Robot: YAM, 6 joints.
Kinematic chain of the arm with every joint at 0, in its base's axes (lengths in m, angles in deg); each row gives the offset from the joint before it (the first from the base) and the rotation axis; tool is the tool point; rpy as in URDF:
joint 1: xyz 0 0 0.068 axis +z
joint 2: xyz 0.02 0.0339 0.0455 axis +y
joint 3: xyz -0.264 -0.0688 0 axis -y
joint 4: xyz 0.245 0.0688 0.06 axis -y
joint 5: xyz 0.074 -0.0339 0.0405 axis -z
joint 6: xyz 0.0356 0 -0.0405 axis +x
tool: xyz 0 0 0 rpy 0 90 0
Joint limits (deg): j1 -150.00..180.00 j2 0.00..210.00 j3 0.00..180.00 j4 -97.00..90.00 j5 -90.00..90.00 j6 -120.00..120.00
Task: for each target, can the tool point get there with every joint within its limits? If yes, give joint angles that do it. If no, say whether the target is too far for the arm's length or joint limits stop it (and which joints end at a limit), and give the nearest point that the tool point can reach.
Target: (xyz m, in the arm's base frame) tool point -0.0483 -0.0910 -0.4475
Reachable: no: joint limits stop it (at a limit: joint 2) | nearest point -0.0620 -0.1169 -0.3611 | short by 0.091 m
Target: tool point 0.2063 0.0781 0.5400
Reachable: yes | joints 17.34 66.52 79.41 28.78 -21.58 -67.65
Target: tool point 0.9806 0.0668 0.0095
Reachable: no: too far | nearest point 0.6407 0.0436 0.0463 | short by 0.343 m
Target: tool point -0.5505 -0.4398 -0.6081
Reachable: no: too far | nearest point -0.3672 -0.2934 -0.3047 | short by 0.384 m
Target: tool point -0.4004 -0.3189 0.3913
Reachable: yes | joints 42.29 21.70 157.74 5.64 -70.32 27.05
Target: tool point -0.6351 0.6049 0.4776
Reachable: no: too far | nearest point -0.4316 0.4111 0.3582 | short by 0.305 m
